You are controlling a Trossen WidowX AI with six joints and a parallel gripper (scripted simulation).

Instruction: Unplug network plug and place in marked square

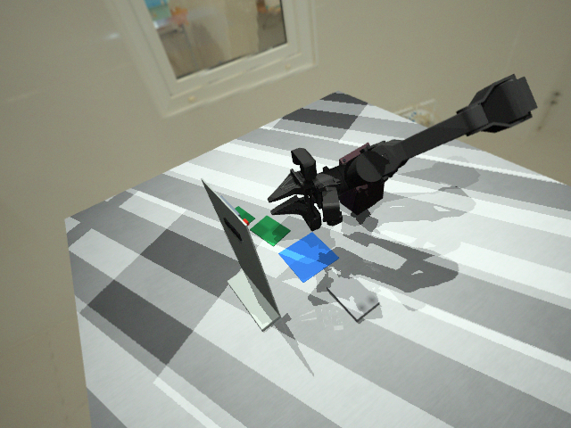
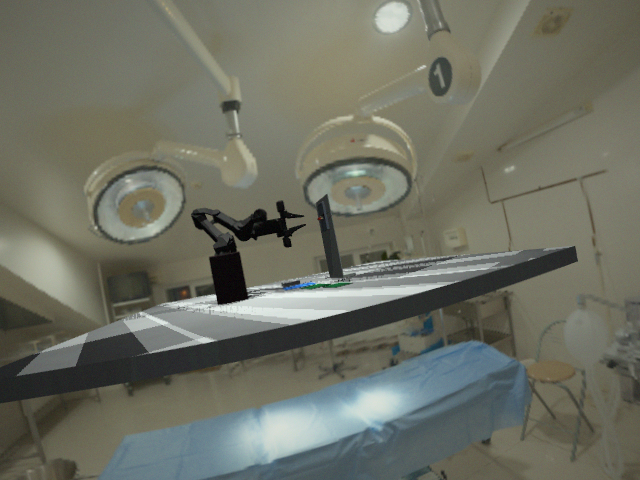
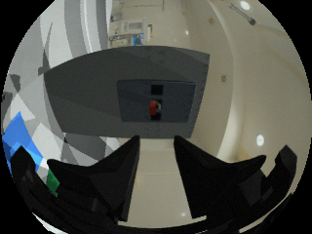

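Now: gripper tip 7 cm short of the network plug and 1 cm to the right of it. Round my gripper tip: flat grey plate: 25 cm below, 15 cm to the left, 10 cm behind; blue square: 25 cm below, 8 cm behind, 2 cm to the right; grey upright panel: 10 cm below, 9 cm ahead, 1 cm to the left.
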